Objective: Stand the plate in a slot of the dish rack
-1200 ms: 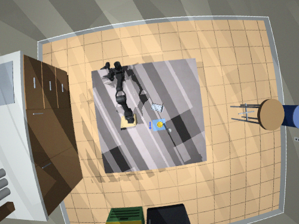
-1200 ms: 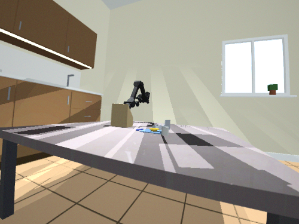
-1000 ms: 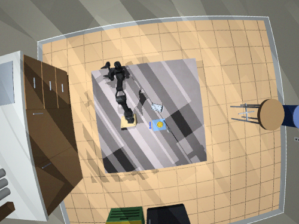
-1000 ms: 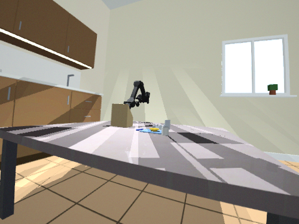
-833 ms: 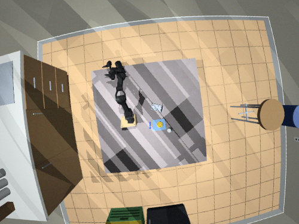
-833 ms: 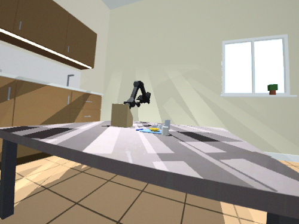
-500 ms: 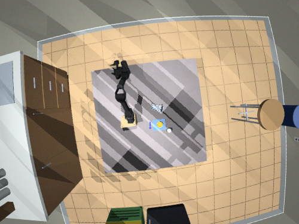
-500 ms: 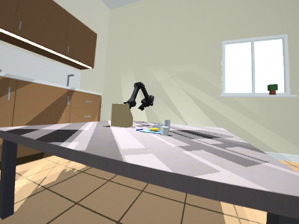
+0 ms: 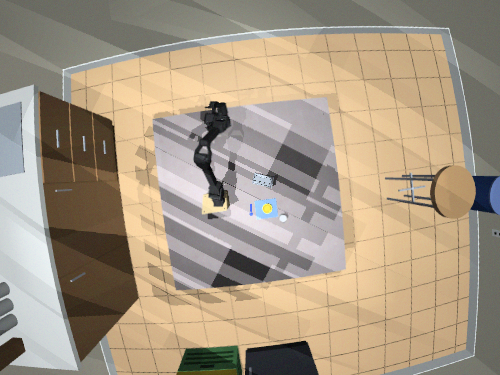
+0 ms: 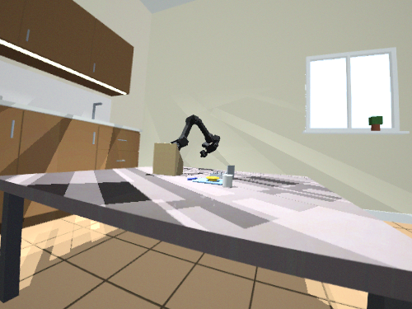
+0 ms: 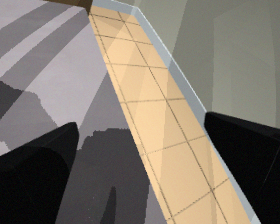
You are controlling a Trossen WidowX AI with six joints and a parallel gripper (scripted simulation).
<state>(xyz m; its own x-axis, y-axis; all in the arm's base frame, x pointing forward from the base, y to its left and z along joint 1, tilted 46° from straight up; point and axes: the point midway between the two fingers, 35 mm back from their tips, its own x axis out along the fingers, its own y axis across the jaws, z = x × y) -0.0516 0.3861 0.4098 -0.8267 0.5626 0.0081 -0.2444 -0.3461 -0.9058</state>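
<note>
My gripper tip is 650 mm to the left of the plate, 390 mm short of it and 110 mm above it. The rest, counted from my gripper tip: dish rack 450 mm to the right, 370 mm ahead, 110 mm below; then blue utensil 660 mm to the right, 280 mm ahead, 130 mm below.
</note>
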